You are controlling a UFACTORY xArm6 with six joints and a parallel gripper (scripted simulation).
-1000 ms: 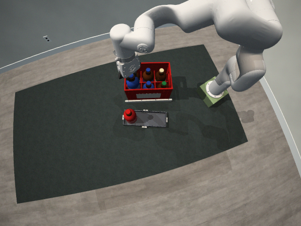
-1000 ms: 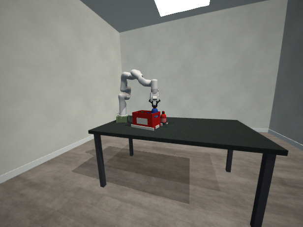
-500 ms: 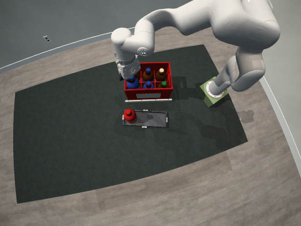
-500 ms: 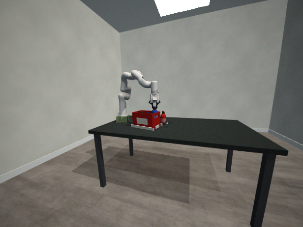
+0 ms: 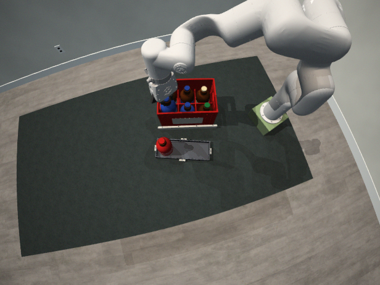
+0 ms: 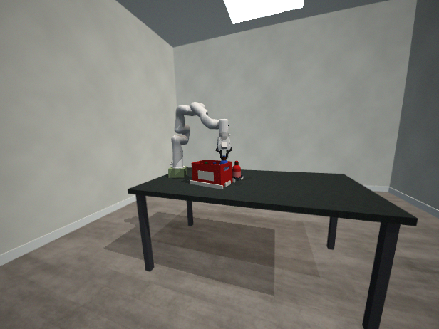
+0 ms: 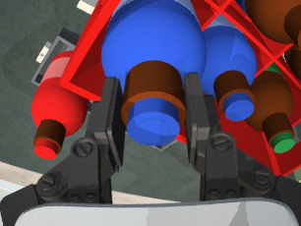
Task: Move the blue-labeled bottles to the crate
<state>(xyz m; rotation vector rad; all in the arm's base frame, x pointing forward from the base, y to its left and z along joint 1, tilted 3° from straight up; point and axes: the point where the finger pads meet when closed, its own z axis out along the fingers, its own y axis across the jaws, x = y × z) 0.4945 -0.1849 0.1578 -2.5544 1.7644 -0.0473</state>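
My gripper is now 140 mm above the crate, 100 mm past it and 10 mm to the left of it. Round my hand: grey tray: 210 mm below, 190 mm to the left; then red-labeled bottle: 150 mm to the left, 140 mm below, 80 mm ahead.
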